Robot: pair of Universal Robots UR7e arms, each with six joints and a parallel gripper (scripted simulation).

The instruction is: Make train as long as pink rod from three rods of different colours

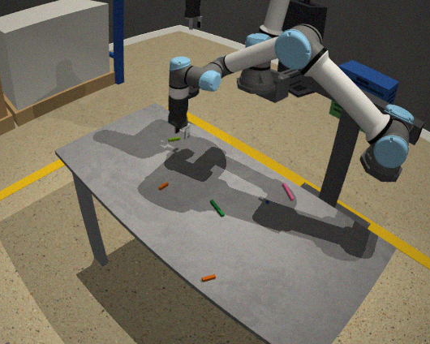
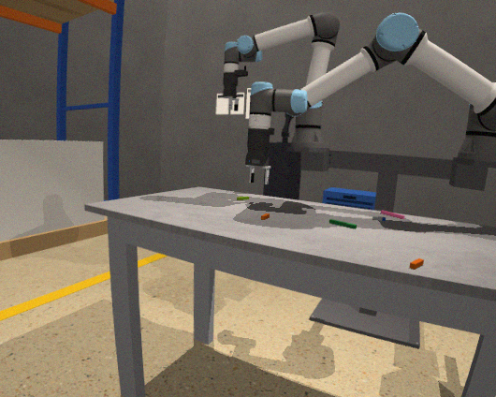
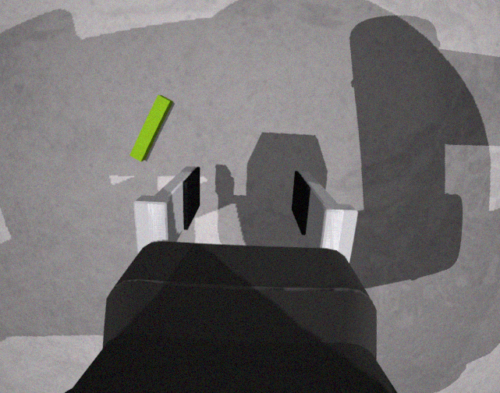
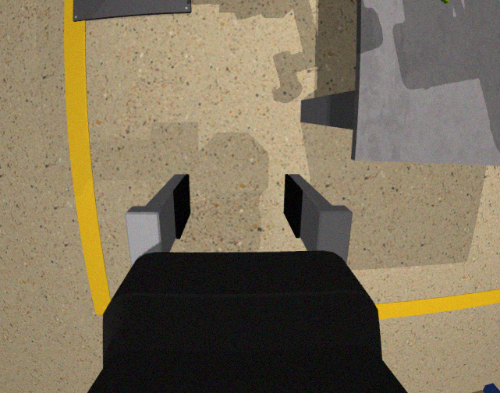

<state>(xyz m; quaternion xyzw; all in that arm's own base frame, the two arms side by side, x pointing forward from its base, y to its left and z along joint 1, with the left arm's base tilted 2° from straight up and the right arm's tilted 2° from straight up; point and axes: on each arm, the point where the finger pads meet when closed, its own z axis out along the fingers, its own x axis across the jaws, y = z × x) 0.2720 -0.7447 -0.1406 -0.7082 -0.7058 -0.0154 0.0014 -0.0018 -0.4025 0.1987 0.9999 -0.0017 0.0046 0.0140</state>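
My left gripper is now 1 cm past the lime rod, 8 cm to the left of it and 8 cm above it. From my left hand the other things lie so: blue rod (7 cm behind, 43 cm to the left, 8 cm below); then green rod (9 cm ahead, 35 cm to the left, 8 cm below); then grey rod (7 cm behind, 41 cm to the left, 8 cm below).
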